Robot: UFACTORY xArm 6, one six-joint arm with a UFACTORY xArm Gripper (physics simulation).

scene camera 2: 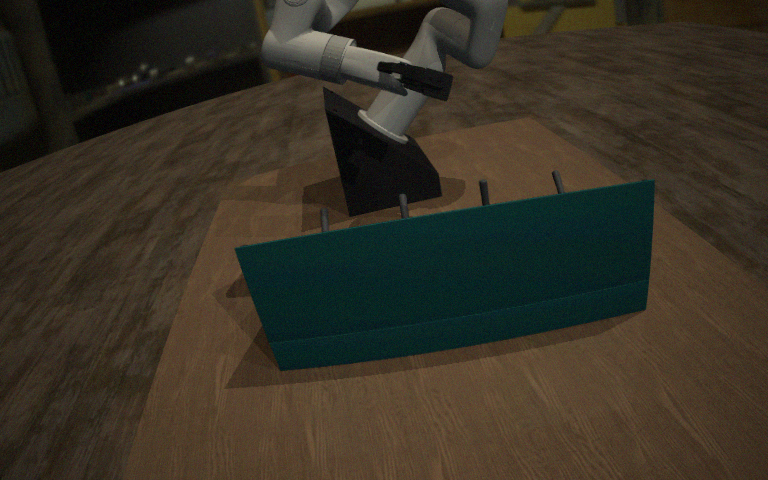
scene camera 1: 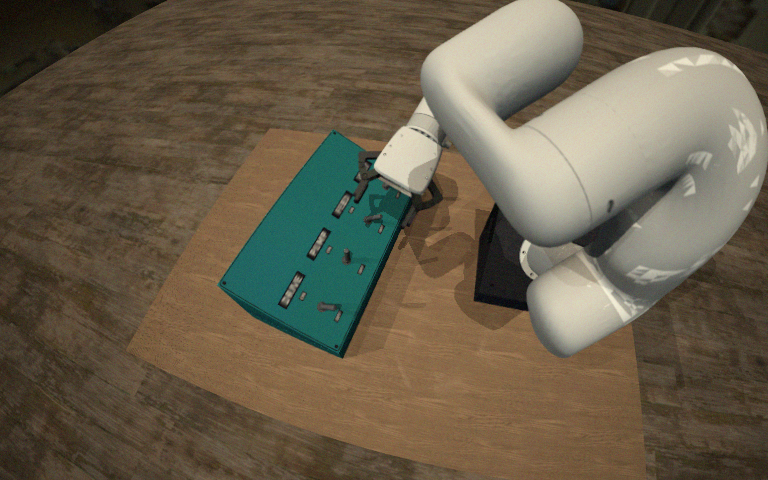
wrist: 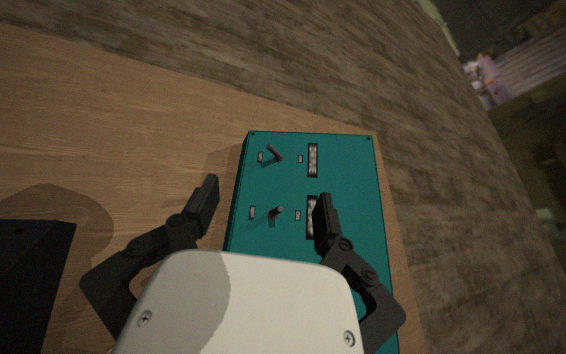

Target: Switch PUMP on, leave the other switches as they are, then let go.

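Seen in the pictures: gripper, between the fingertips: [scene camera 2: 450, 89] [scene camera 1: 378, 215] [wrist: 268, 194]; arm's base, origin of its link: [scene camera 2: 381, 128] [scene camera 1: 545, 254].
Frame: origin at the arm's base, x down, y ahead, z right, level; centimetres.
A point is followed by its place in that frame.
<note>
The teal switch panel [scene camera 1: 266, 243] {x -4.1, y 60.2, z -10.3 cm} [scene camera 2: 453, 283] {x 3.3, y 60.9, z 3.4 cm} [wrist: 350, 167] {x -3.2, y 59.5, z -14.8 cm} stands on the wooden board. The PUMP lever [scene camera 1: 346, 256] {x 0.6, y 43.9, z -7.7 cm} [scene camera 2: 484, 193] {x 0.8, y 44.4, z -6.9 cm} [wrist: 275, 213] {x 0.6, y 43.6, z -6.6 cm} is the second from the panel's near end in scene camera 1, and leans toward its ON label. The DRIVE lever [scene camera 1: 327, 306] {x 1.1, y 45.0, z -19.3 cm} [scene camera 2: 558, 182] {x 1.4, y 45.3, z -18.9 cm} [wrist: 275, 153] {x 1.7, y 45.1, z -18.6 cm} leans toward its OFF label, and the third lever [scene camera 1: 372, 219] {x 2.0, y 40.7, z 3.9 cm} [scene camera 2: 403, 206] {x 1.4, y 40.7, z 4.5 cm} leans the same way. The fourth lever [scene camera 2: 324, 220] {x 1.4, y 38.4, z 16.2 cm} is hard to judge. My gripper [scene camera 1: 381, 212] {x -13.7, y 36.7, z -6.4 cm} [wrist: 268, 194] {x -13.7, y 36.7, z -6.4 cm} is open and empty, above the panel and apart from the levers. The nameplates are blurred.
The black robot base [scene camera 1: 495, 271] {x 4.2, y 10.8, z -3.8 cm} [scene camera 2: 379, 169] {x 4.7, y 12.9, z 3.7 cm} [wrist: 30, 280] {x 6.7, y 13.1, z -0.4 cm} stands on the wooden board [scene camera 1: 453, 396] {x 13.3, y 16.4, z -30.8 cm} [scene camera 2: 481, 407] {x 13.3, y 72.0, z 4.4 cm} [wrist: 125, 110] {x 13.3, y 16.7, z -30.9 cm}, on the lever side of the panel. The arm spans from it over the board. A dark wooden floor-like surface [scene camera 1: 84, 198] surrounds the board.
</note>
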